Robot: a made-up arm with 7 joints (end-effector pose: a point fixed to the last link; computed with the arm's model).
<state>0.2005 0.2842 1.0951 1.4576 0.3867 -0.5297 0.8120</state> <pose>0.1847 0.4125 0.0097 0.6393 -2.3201 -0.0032</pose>
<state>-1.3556 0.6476 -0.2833 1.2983 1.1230 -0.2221 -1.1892</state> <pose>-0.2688 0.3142 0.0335 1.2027 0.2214 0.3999</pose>
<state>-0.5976 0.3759 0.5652 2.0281 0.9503 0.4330 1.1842</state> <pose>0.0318 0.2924 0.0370 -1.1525 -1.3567 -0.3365</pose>
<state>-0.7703 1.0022 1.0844 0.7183 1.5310 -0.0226 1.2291</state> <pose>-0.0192 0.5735 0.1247 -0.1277 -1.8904 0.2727</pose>
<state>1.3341 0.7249 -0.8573 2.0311 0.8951 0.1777 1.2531</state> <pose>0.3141 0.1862 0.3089 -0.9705 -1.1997 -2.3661</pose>
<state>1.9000 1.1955 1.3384 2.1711 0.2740 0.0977 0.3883</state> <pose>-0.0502 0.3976 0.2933 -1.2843 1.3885 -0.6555</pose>
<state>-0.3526 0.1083 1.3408 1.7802 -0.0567 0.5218 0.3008</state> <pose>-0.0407 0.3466 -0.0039 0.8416 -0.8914 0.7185</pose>
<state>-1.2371 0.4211 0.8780 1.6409 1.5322 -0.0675 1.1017</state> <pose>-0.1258 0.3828 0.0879 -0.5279 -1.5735 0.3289</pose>
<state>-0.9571 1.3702 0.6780 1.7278 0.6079 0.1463 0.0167</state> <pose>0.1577 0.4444 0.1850 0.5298 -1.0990 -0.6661</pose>
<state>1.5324 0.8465 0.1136 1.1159 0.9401 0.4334 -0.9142</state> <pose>0.2944 0.4442 0.4215 0.1409 -1.9350 1.5181</pose>
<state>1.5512 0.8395 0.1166 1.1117 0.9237 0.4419 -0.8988</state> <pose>0.2940 0.4435 0.4258 0.1344 -1.9495 1.5074</pose>
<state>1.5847 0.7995 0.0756 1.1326 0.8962 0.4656 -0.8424</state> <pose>0.3033 0.4269 0.4367 0.1189 -2.0108 1.3817</pose>
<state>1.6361 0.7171 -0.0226 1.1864 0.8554 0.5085 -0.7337</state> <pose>0.3217 0.3872 0.4564 0.0893 -2.1212 1.1001</pose>
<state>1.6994 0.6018 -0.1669 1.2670 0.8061 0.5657 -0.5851</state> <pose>0.3395 0.3251 0.4810 0.0464 -2.2420 0.6827</pose>
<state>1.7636 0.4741 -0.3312 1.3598 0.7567 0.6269 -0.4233</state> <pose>0.3469 0.2510 0.5017 0.0030 -2.3245 0.1985</pose>
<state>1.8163 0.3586 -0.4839 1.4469 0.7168 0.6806 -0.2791</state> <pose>0.3427 0.1822 0.5117 -0.0266 -2.3447 -0.2551</pose>
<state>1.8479 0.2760 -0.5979 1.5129 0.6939 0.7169 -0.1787</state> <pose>0.3345 0.1334 0.5115 -0.0420 -2.3208 -0.5876</pose>
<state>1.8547 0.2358 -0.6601 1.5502 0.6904 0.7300 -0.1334</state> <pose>0.3303 0.1093 0.5063 -0.0547 -2.2913 -0.7571</pose>
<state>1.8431 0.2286 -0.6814 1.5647 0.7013 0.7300 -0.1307</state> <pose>0.3316 0.1032 0.5001 -0.0682 -2.2703 -0.7984</pose>
